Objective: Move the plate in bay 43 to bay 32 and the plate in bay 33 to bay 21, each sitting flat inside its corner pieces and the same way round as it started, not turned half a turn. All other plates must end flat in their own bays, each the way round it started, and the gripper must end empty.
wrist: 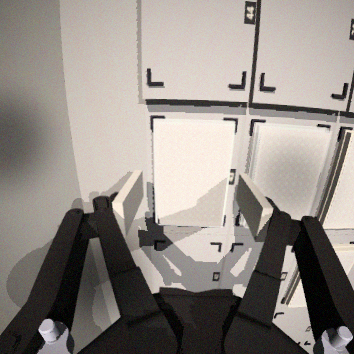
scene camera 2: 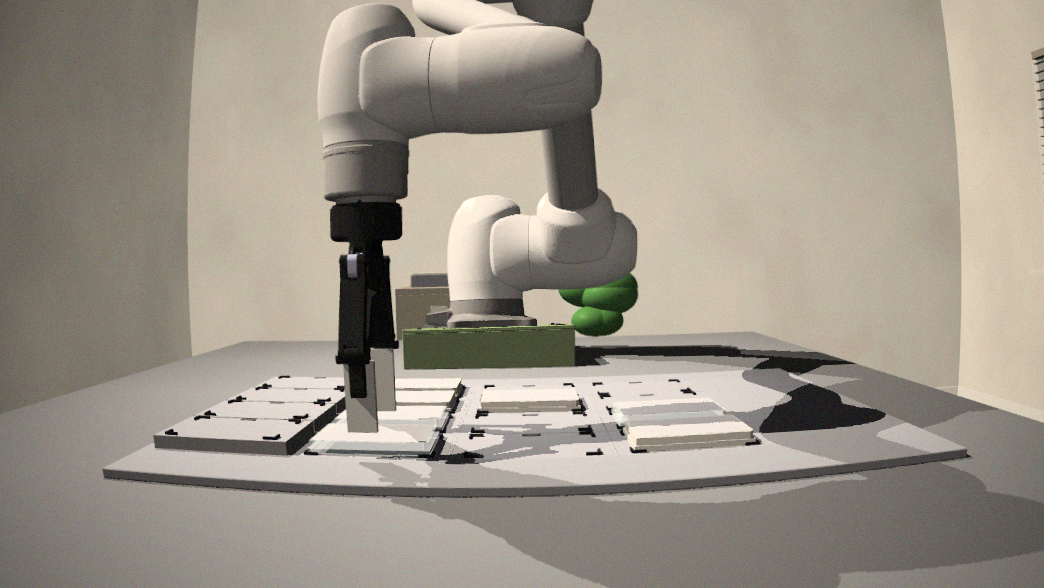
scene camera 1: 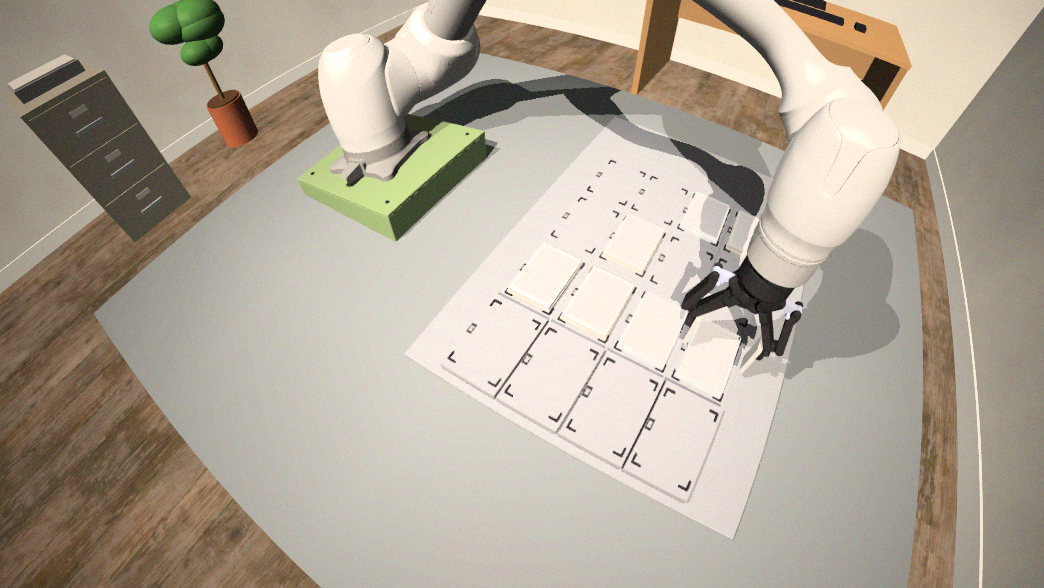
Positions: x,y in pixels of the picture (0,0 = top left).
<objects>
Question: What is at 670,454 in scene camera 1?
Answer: A bay 44.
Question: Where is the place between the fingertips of my gripper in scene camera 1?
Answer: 715,350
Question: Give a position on a bay 32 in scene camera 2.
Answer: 562,422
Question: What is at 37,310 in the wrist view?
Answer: My gripper.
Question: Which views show my gripper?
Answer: The wrist view, scene camera 2 and scene camera 1: all of them.
</objects>
